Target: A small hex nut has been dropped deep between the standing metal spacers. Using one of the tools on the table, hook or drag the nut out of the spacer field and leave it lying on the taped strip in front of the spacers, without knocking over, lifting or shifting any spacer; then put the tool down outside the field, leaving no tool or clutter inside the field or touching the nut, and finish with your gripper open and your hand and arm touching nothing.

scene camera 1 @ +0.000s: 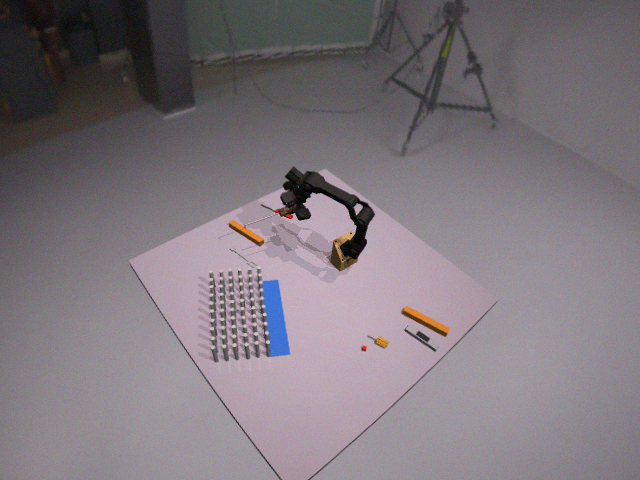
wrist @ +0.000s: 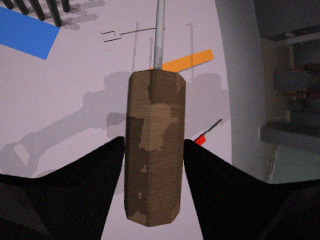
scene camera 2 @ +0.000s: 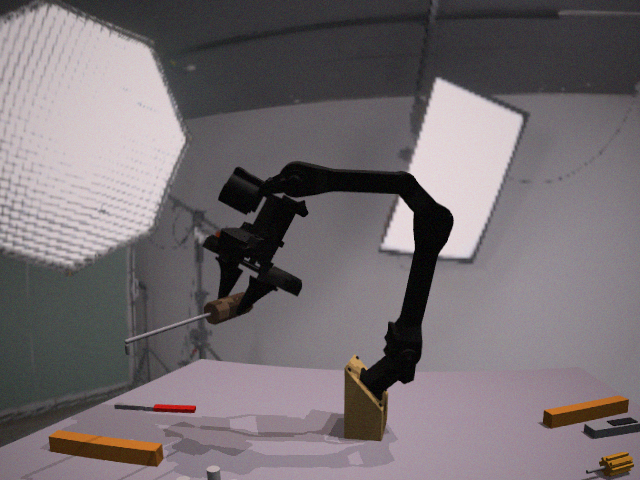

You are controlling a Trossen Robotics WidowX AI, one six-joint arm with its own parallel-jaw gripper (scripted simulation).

Labels:
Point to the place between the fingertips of my gripper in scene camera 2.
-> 228,308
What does my gripper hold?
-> A hook tool.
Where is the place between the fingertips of my gripper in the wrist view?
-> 154,144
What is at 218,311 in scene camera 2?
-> A hook tool.

